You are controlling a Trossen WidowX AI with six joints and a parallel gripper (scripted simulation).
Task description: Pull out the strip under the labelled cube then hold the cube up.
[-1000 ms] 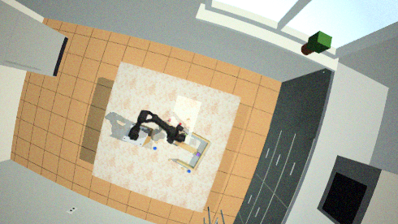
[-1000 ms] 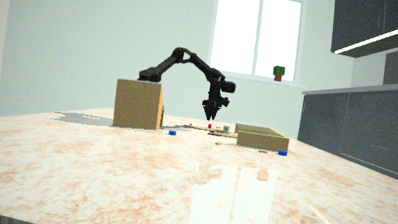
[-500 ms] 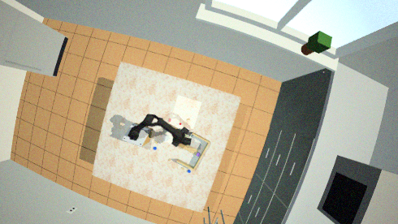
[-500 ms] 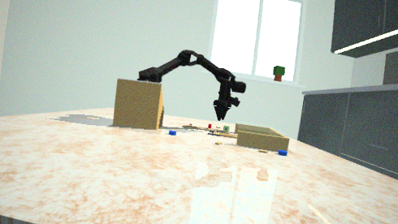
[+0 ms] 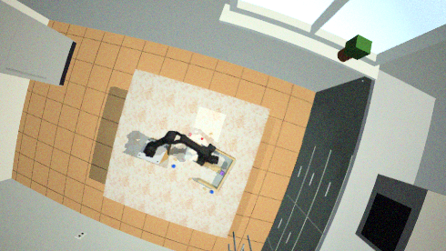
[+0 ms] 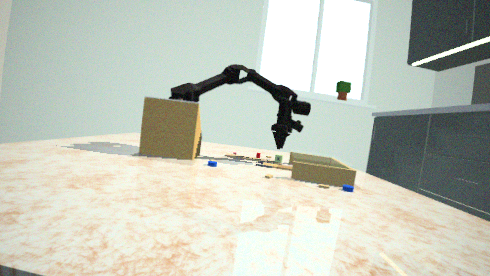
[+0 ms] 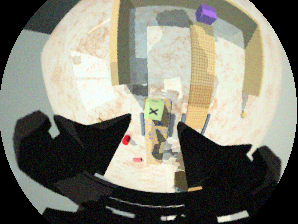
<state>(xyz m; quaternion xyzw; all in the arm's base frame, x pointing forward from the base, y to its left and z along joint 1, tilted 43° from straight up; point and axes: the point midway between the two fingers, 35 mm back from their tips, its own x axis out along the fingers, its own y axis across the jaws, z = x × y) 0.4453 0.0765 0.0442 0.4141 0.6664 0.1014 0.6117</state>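
Right now the labelled cube is 4 cm below my gripper tip. The rest, counted from my gripper tip: tan strip 11 cm to the right, 6 cm below, 3 cm ahead; then red piece 10 cm to the left, 7 cm behind, 5 cm below.
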